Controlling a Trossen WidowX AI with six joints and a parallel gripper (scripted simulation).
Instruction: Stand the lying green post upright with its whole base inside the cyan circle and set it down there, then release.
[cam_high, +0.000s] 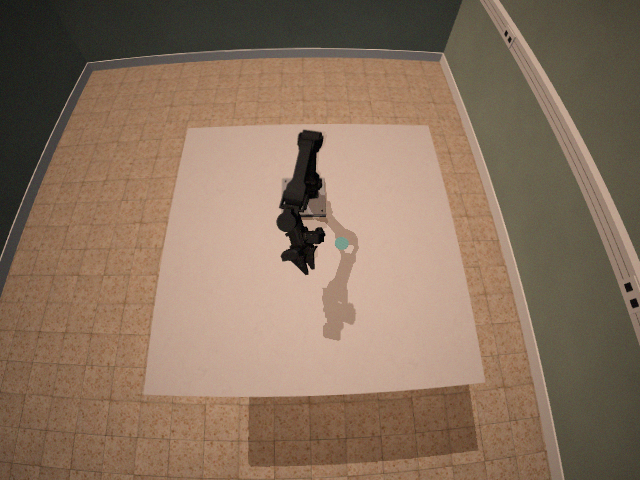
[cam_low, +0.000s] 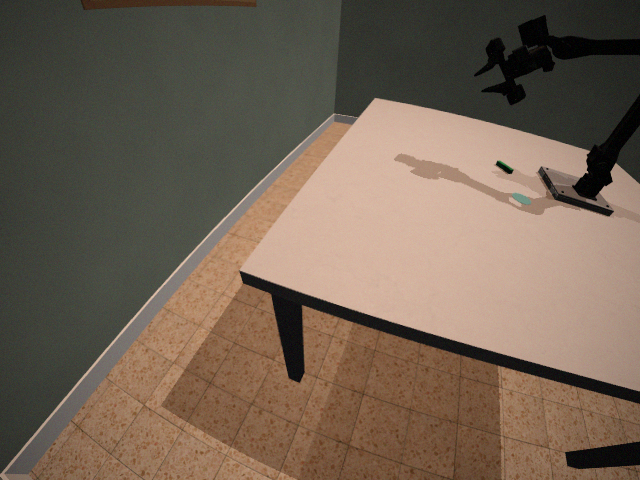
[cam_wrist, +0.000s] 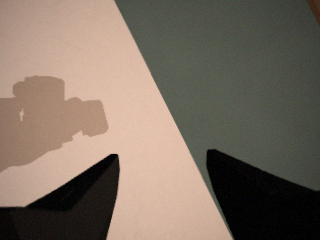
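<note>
Now: the green post 17 cm behind my hand, 3 cm to the right of it and 26 cm below it. From my hand the other things lie so: cyan circle: 18 cm behind, 16 cm to the left, 27 cm below.
</note>
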